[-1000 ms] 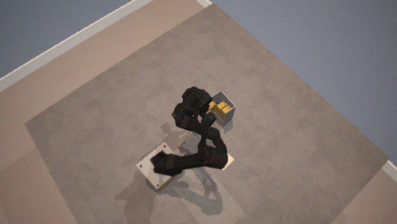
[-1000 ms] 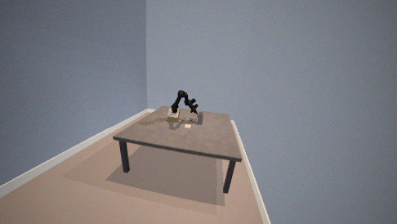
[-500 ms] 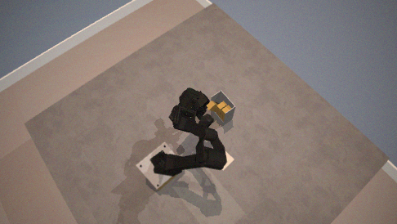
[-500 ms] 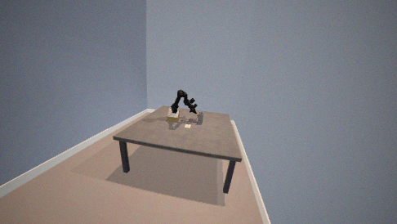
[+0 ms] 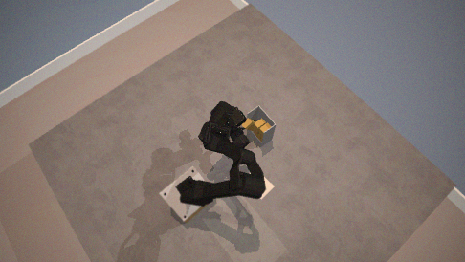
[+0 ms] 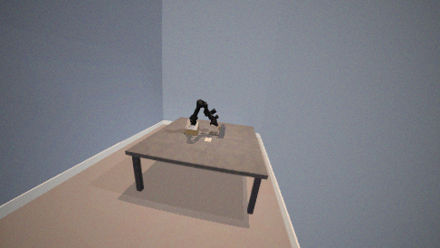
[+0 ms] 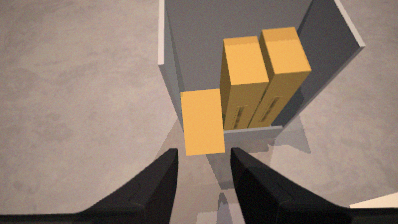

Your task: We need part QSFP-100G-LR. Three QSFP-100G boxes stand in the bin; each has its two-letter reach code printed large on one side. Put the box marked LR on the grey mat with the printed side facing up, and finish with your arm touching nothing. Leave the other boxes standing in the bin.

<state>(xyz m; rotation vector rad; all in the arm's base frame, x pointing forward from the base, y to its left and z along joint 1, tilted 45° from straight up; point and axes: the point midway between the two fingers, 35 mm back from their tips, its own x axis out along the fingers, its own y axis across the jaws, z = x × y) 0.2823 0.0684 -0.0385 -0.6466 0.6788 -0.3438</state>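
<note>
Right now my gripper tip is 120 mm above the grey mat, 60 mm past it and 40 mm to the right of it.
</note>
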